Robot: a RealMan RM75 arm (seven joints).
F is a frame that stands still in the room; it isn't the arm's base.
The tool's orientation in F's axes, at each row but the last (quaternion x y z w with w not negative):
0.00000 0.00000 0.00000 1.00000
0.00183 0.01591 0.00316 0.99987
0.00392 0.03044 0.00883 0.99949
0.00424 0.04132 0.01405 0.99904
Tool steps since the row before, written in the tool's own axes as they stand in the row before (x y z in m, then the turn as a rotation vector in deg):
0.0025 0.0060 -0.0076 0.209 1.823 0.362
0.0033 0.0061 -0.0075 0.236 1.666 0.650
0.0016 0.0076 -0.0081 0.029 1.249 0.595
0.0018 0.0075 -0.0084 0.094 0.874 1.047
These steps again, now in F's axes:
0.0025 0.0060 -0.0076 0.209 1.823 0.362
0.0030 0.0061 -0.0076 0.246 1.665 0.648
0.0010 0.0077 -0.0081 0.043 1.245 0.603
0.0009 0.0076 -0.0084 0.156 0.869 1.044

